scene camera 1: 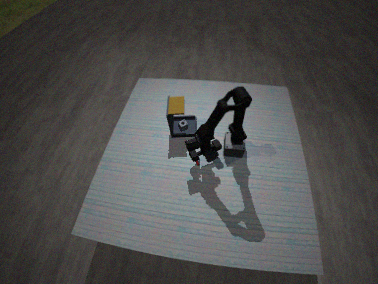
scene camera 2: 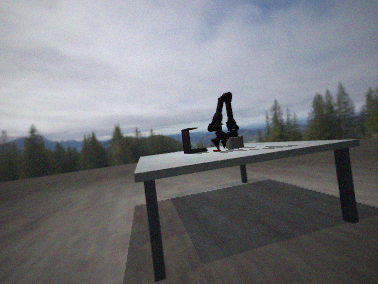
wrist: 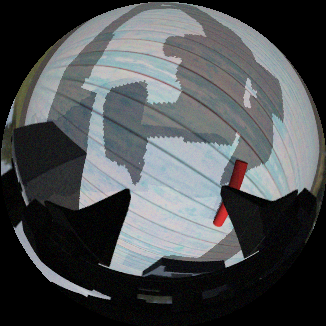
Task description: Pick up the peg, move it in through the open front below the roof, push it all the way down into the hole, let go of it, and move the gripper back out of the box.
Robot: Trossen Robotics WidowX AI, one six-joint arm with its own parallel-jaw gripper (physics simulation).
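Places are measured from the arm's base along level axes (x back, y down, z right), in centimetres.
Pixels of known places: gripper, fingertip midpoint: (scene camera 2: 221, 149) (wrist: 176, 192); arm's base at its link origin: (scene camera 1: 236, 139) (scene camera 2: 234, 136).
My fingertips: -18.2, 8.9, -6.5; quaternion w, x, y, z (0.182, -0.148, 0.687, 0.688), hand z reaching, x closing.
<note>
Ahead of a thing's pixels: the offset from my fingertips to its middle, as dx, dy, dz. "*": to the spot under its first point. Level surfaces: height alone.
The red peg {-5.8, +0.3, -1.7} (scene camera 1: 197, 163) (scene camera 2: 216, 150) (wrist: 240, 174) lies flat on the table. In the wrist view it slants behind the right finger, which hides part of it, with both ends showing. My gripper (scene camera 1: 205, 159) (scene camera 2: 220, 148) (wrist: 176, 192) is open and empty, low over the table; the peg is at its right finger, not centred between the fingertips. The box {-14.2, -10.2, +23.1} (scene camera 1: 173, 125) (scene camera 2: 186, 142) has a yellow roof {* -17.1, -21.4, +22.5} (scene camera 1: 176, 105) and a dark floor with a small grey block {dy -2.8} (scene camera 1: 183, 125) that holds the hole. Part of the box's dark base {* -6.3, -0.8, +15.4} (wrist: 165, 264) shows at the bottom of the wrist view.
The arm's grey base (scene camera 1: 235, 148) (scene camera 2: 235, 143) stands right of the gripper in scene camera 1, and the box stands up and left of it. The pale table (scene camera 1: 150, 210) (scene camera 2: 250, 161) carries dark shadows of the arm. A dark block shows at the wrist view's left edge.
</note>
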